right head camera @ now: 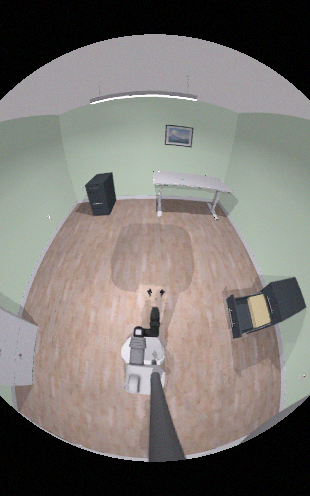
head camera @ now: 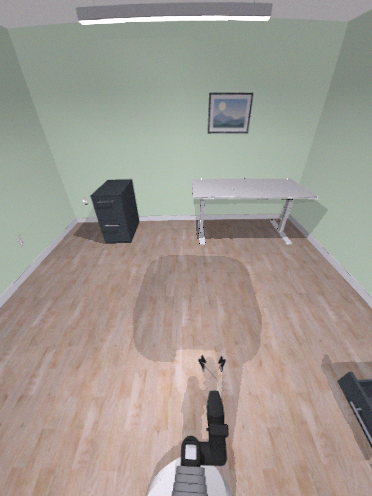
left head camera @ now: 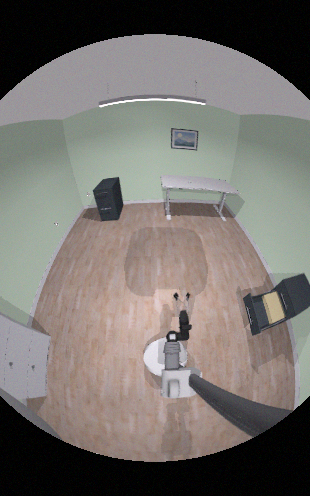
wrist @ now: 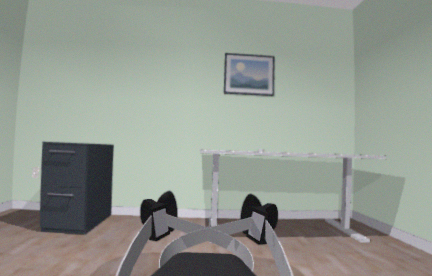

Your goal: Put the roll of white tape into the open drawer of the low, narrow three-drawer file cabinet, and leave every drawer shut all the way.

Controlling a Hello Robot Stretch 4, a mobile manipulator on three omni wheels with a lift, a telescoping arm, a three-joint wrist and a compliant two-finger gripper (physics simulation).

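Places are measured from the robot's base along level axes (x back, y right, z up), in metres.
Pixels of known places: gripper, fingertip midpoint: (right head camera: 155, 288) (head camera: 211, 355) (left head camera: 181, 291) (wrist: 209, 208).
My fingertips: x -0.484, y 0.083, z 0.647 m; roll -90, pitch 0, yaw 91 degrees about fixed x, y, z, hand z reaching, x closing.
Ahead of a thing's pixels: the offset from my fingertips to its top centre. "*": to the spot under its first point.
A dark cabinet {* dx +0.214, dy +1.361, dz -0.030 m} (left head camera: 300, 295) (right head camera: 289, 300) stands by the right wall. One drawer (head camera: 351, 390) (left head camera: 258, 309) (right head camera: 242, 314) is pulled far out toward the room, with a tan block {* dx +0.194, dy +1.058, dz -0.234 m} (left head camera: 273, 307) (right head camera: 259, 310) filling its rear part. The cabinet's full drawer count cannot be told from here. The roll of white tape cannot be made out in any view. My gripper (head camera: 212, 363) (left head camera: 182, 296) (right head camera: 155, 292) (wrist: 209, 208) is open and empty. It is held out ahead of my base, left of the open drawer and well apart from it.
A white desk (head camera: 250, 189) (left head camera: 200, 184) (right head camera: 192, 180) (wrist: 295, 154) stands at the far wall, with tiny unclear specks on its top. A two-drawer dark cabinet (head camera: 116, 212) (left head camera: 108, 200) (right head camera: 101, 195) (wrist: 75, 187) stands far left, shut. A white dresser {* dx +0.869, dy -1.501, dz -0.267 m} (left head camera: 25, 355) (right head camera: 17, 345) is at the near left.
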